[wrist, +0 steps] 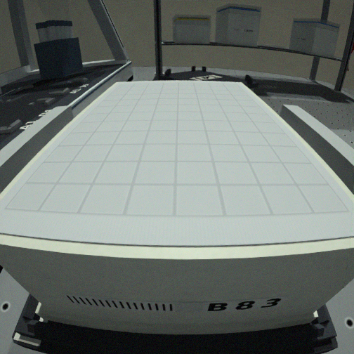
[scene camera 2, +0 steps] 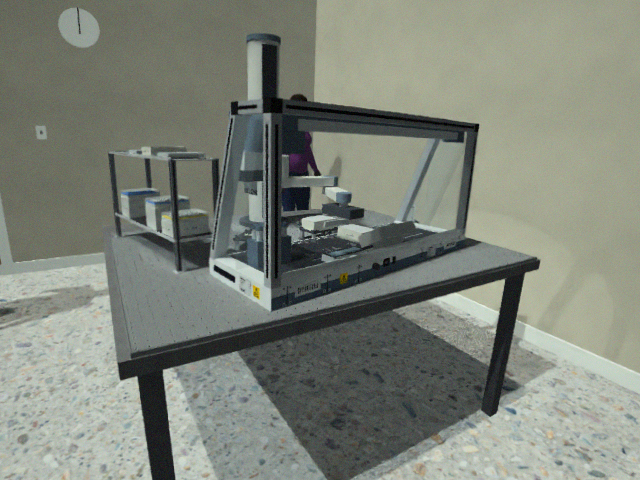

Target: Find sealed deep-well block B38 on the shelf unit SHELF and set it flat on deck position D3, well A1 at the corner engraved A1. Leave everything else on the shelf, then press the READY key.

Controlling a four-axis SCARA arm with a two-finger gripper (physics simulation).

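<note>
A white sealed block marked B83 (wrist: 175, 175) fills the middle of the wrist view, flat on a black stand (wrist: 175, 341). My gripper (wrist: 176, 119) is partly open, with one finger along each long side of this block and not clamped on it. In the scene view, the gripper (scene camera 2: 342, 210) is low over the bench area; its fingertips are too small to make out. A white block (scene camera 2: 321, 222) and another white block (scene camera 2: 356, 234) show there, their labels unreadable. The label B38 and deck position D3 do not show in the wrist view. The shelf unit (scene camera 2: 175, 217) (wrist: 158, 30) stands apart.
Several boxes with blue or yellow bands, such as a yellow-banded box (scene camera 2: 185, 223) (wrist: 191, 30), stand on the shelf. A dark blue holder (wrist: 58, 57) stands at the wrist view's left, beyond deck labels. The enclosure's corner post (scene camera 2: 272, 201) and sloping side frame flank the arm.
</note>
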